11 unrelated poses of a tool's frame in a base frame.
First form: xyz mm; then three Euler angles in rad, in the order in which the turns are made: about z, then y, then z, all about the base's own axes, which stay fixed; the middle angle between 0 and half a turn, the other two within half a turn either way.
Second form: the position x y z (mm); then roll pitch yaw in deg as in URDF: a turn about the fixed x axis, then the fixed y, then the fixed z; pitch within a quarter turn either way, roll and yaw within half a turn. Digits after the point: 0 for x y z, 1 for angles.
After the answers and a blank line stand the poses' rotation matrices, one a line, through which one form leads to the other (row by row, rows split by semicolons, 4 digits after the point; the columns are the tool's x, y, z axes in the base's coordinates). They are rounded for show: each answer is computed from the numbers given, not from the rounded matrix.
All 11 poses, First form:
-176, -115, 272, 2.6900, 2.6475, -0.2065
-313, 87, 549, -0.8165, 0.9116, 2.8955
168, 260, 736, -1.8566, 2.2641, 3.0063
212, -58, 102, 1.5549, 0.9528, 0.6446
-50, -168, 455, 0.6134, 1.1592, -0.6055
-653, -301, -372, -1.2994, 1.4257, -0.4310
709, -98, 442, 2.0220, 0.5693, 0.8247
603, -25, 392, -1.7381, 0.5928, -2.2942
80, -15, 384, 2.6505, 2.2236, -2.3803
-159, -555, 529, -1.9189, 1.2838, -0.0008
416, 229, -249, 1.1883, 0.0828, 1.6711
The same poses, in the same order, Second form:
-176, -115, 272, 166.8, -25.3, 17.0
-313, 87, 549, -43.2, 32.8, 105.8
168, 260, 736, -130.9, -12.5, 92.9
212, -58, 102, 54.6, 0.7, 126.4
-50, -168, 455, 52.8, 48.5, 25.7
-653, -301, -372, -81.4, 15.4, -112.4
709, -98, 442, 29.9, -13.6, 159.5
603, -25, 392, -33.6, -5.3, 130.6
80, -15, 384, 148.3, -44.5, -95.0
-159, -555, 529, -72.6, -19.1, -95.9
416, 229, -249, 4.4, 1.8, 163.9

0.8648 0.1916 0.4642; 0.2647 -0.9594 -0.0972; 0.4267 0.2070 -0.8804
-0.2292 -0.5997 -0.7667; 0.8090 -0.5554 0.1926; -0.5413 -0.5761 0.6125
-0.0491 0.6456 -0.7621; 0.9750 0.1966 0.1037; 0.2168 -0.7379 -0.6391
-0.5934 -0.4726 0.6515; 0.8048 -0.3354 0.4897; -0.0130 0.8149 0.5794
0.5966 0.2761 0.7535; 0.2871 0.8034 -0.5216; -0.7494 0.5276 0.4001
-0.3673 0.2386 0.8990; -0.8915 0.1854 -0.4134; -0.2653 -0.9533 0.1446
-0.9102 -0.1943 0.3659; 0.3411 -0.8526 0.3958; 0.2350 0.4851 0.8423
-0.6477 -0.6662 -0.3698; 0.7562 -0.5028 -0.4188; 0.0930 -0.5509 0.8294
-0.0624 -0.8157 -0.5751; -0.7109 0.4408 -0.5480; 0.7005 0.3746 -0.6074
-0.0973 0.2658 0.9591; -0.9399 -0.3413 -0.0008; 0.3272 -0.9016 0.2831
-0.9603 -0.2788 -0.0083; 0.2772 -0.9573 0.0823; -0.0309 0.0767 0.9966

